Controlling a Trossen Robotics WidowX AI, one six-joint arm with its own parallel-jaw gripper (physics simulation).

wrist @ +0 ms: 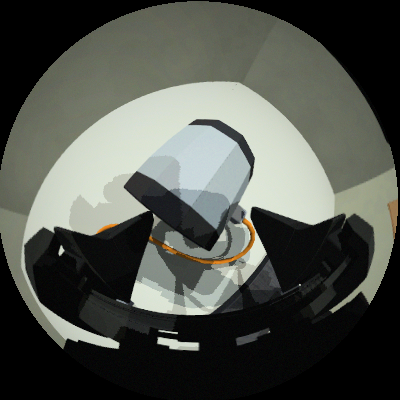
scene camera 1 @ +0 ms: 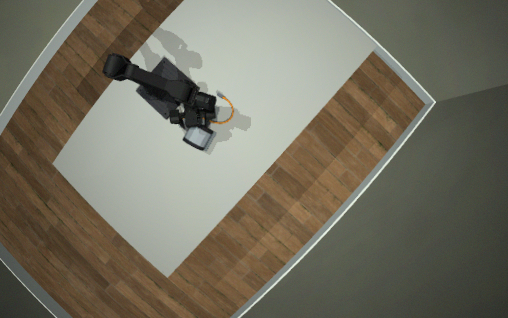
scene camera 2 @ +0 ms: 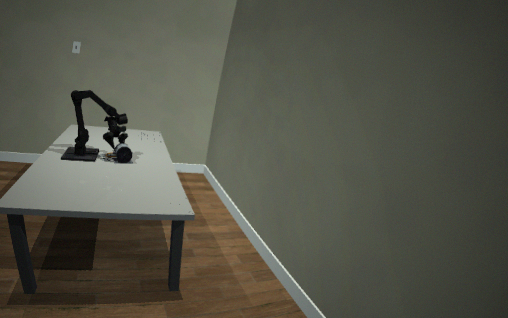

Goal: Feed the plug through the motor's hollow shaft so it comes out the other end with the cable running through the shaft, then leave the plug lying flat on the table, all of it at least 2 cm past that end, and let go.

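Pixels of known places: gripper, fingertip midpoint: (wrist: 202, 213) (scene camera 1: 194, 127); arm's base, link origin: (scene camera 1: 161, 90) (scene camera 2: 79, 153).
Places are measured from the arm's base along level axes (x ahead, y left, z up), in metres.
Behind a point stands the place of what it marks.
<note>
The motor (scene camera 1: 199, 136) @[z 0.083, x 0.304, y -0.014 m] (scene camera 2: 123, 153) @[z 0.048, x 0.292, y -0.071 m] (wrist: 200, 162) @[z 0.086, x 0.283, y -0.017 m], a pale grey cylinder with black end bands, lies on its side on the table. The mouth of its shaft does not show clearly. The orange cable (scene camera 1: 233, 111) @[z -0.011, x 0.317, y 0.164 m] (wrist: 215, 261) @[z -0.005, x 0.188, y 0.011 m] curves over the table beside the motor. A grey connector end (scene camera 1: 220, 94) @[z -0.001, x 0.221, y 0.178 m] of the cable lies on the table, apart from the motor. Another grey end piece (wrist: 237, 214) @[z 0.044, x 0.230, y -0.035 m] shows close beside the motor in the wrist view; I cannot tell which end is the plug. My gripper (scene camera 2: 118, 144) @[z 0.054, x 0.256, y -0.004 m] (wrist: 202, 213) @[z 0.054, x 0.256, y -0.004 m] is open and empty, low at the motor's side.
The black base plate (scene camera 1: 164, 65) @[z 0.001, x -0.076, y 0.093 m] (scene camera 2: 70, 154) @[z -0.001, x -0.056, y -0.028 m] (wrist: 255, 285) @[z 0.001, x 0.098, y -0.007 m] of the arm stands beside the cable and motor. The white table (scene camera 1: 150, 200) @[z -0.016, x 0.322, y -0.418 m] (scene camera 2: 100, 187) @[z -0.016, x 0.205, y -0.439 m] ends at its edges over a wooden floor (scene camera 1: 305, 165) (scene camera 2: 240, 255). Shadows of the arm fall around the motor.
</note>
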